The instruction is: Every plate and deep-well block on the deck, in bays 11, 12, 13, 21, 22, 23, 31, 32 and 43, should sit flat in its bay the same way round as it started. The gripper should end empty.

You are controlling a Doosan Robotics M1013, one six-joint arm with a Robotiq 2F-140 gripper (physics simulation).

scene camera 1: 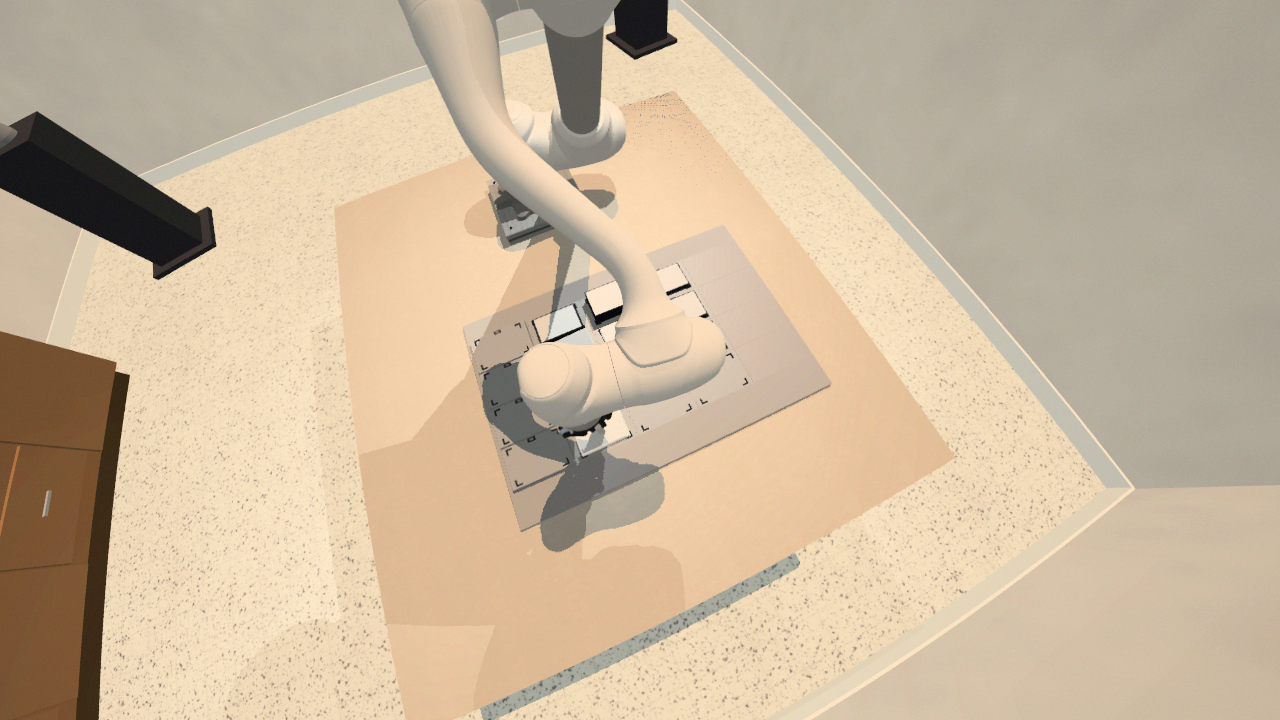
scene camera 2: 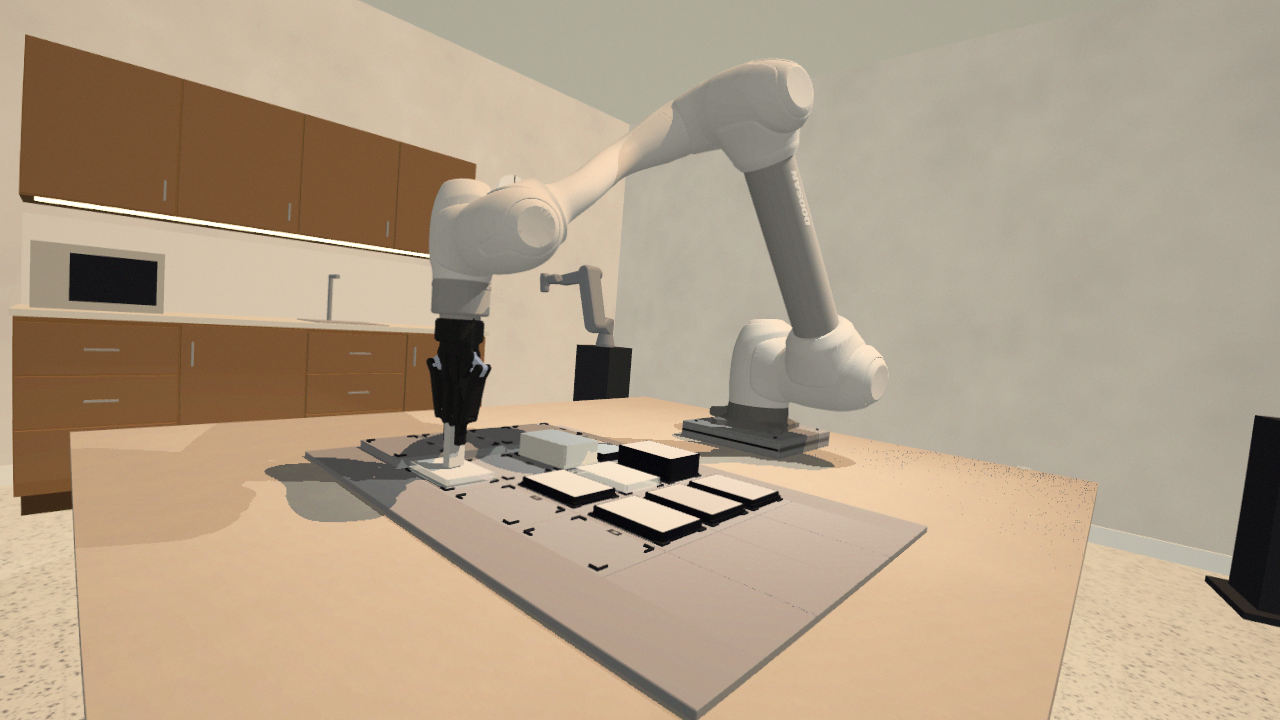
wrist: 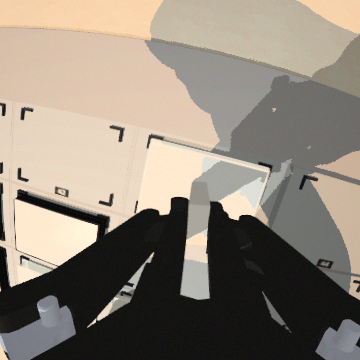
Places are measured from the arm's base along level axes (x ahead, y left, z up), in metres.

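Where they show: gripper, fingertip midpoint: (scene camera 1: 600, 428) (scene camera 2: 453, 465) (wrist: 197, 195); arm's base at its link origin: (scene camera 2: 756, 425).
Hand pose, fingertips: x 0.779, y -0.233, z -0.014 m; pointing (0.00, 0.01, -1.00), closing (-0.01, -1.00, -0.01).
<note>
Each offset is from my fingertips to the centre of the thing. Level surfaces: height alone.
My gripper (scene camera 2: 453, 462) (wrist: 197, 195) is shut, its fingertips together and empty. It points down low over a thin white plate {dx +0.001, dy -0.002, dz -0.010 m} (scene camera 1: 615, 438) (scene camera 2: 476, 474) (wrist: 167, 172) in the deck's front row. The plate looks flat within its corner marks; the fingers hide its near side in the wrist view, and contact cannot be told. In scene camera 2, a tall pale block {dx -0.207, dy +0.046, dz +0.007 m} (scene camera 2: 557, 448), a tall black-sided block {dx -0.283, dy +0.220, dz +0.004 m} (scene camera 2: 657, 458) and a white plate {dx -0.177, dy +0.200, dz -0.010 m} (scene camera 2: 617, 476) sit behind. Black-edged plates {dx -0.072, dy +0.180, dz -0.010 m} (scene camera 2: 568, 486) {dx -0.041, dy +0.340, dz -0.010 m} (scene camera 2: 647, 516) {dx -0.146, dy +0.361, dz -0.010 m} (scene camera 2: 695, 502) {dx -0.251, dy +0.381, dz -0.010 m} (scene camera 2: 735, 488) lie flat in their bays. A pale-topped plate {dx -0.314, dy +0.059, dz -0.010 m} (scene camera 1: 559, 322) is partly shadowed.
The grey deck {dz -0.017 m} (scene camera 1: 778, 367) (scene camera 2: 716, 644) lies on the tan table {dz -0.027 m} (scene camera 1: 859, 447) (scene camera 2: 268, 608). The arm hides part of the deck in scene camera 1. The tall blocks stand higher than the plates. Black corner marks frame several bays, and the arm's shadow crosses the deck's left side.
</note>
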